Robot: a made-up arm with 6 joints. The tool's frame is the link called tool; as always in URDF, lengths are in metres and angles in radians.
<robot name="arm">
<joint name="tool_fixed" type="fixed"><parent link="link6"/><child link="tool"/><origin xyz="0 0 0"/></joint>
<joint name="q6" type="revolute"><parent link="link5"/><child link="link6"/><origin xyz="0 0 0.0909"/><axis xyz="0 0 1"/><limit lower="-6.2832" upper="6.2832" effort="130" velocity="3"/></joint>
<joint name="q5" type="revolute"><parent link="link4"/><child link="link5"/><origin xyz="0 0 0"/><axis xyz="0 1 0"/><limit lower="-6.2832" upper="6.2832" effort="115" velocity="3.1"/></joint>
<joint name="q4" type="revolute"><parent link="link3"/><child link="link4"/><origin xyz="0 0 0.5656"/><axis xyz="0 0 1"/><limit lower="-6.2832" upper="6.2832" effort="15" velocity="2.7"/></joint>
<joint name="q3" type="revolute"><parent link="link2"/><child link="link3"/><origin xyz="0 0 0.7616"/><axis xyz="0 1 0"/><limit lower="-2.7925" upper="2.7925" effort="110" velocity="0.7"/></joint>
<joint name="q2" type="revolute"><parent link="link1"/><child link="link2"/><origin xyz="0 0.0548 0"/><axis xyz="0 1 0"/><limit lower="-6.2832" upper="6.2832" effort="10" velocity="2.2"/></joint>
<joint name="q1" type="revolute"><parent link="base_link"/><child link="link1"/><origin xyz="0 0 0.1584"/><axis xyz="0 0 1"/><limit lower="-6.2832" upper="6.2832" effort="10" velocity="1.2"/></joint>
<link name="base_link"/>
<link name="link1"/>
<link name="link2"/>
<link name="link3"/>
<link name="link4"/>
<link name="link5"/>
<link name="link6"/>
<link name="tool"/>
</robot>
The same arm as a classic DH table. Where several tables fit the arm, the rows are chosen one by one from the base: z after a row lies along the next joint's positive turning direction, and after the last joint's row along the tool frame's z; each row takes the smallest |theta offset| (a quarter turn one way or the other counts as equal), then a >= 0, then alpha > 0; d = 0 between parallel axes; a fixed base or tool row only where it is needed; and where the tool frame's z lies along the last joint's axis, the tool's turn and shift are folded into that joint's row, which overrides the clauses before.
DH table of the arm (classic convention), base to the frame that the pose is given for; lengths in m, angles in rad. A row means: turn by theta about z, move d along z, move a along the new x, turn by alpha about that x. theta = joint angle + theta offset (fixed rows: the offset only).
q1: d 0.1584, theta offset 0, a 0, alpha -1.5708
q2: d 0, theta offset -1.5708, a 0.7616, alpha 0
q3: d 0.0548, theta offset 1.5708, a 0, alpha 1.5708
q4: d 0.5656, theta offset 0, a 0, alpha -1.5708
q5: d 0, theta offset 0, a 0, alpha 1.5708
q6: d 0.0909, theta offset 0, a 0, alpha 0
Joint limits (rad, base to tool): -6.2832..6.2832 -6.2832..6.2832 -2.7925..2.7925 -6.2832..6.2832 -6.2832..6.2832 -6.2832..6.2832

